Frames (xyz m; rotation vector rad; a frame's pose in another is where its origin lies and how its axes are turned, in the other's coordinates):
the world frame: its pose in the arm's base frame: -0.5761 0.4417 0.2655 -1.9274 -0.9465 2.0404
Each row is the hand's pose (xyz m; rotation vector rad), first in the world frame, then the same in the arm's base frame.
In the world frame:
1: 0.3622 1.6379 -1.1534 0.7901 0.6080 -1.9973
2: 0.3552 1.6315 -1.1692 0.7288 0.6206 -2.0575
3: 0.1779 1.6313 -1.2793 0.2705 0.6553 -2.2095
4: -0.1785 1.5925 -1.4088 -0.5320 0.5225 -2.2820
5: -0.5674 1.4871 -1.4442 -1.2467 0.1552 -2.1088
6: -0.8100 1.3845 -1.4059 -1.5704 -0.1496 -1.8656
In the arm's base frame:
1: 0.9374 -0.2745 -0.8924 -0.3511 -0.8782 0.3588
2: 0.9515 -0.2682 -0.8823 -0.3268 -0.9312 0.3100
3: 1.0812 -0.3276 -0.7300 -0.3210 -1.2855 0.1332
4: 1.2438 -0.4467 -0.4064 -0.2588 -1.9074 -0.0663
5: 1.3027 -0.5612 -0.0230 -0.1185 -2.5402 -0.0859
6: 1.2717 -0.6232 0.2340 -0.0236 -2.9143 0.0455

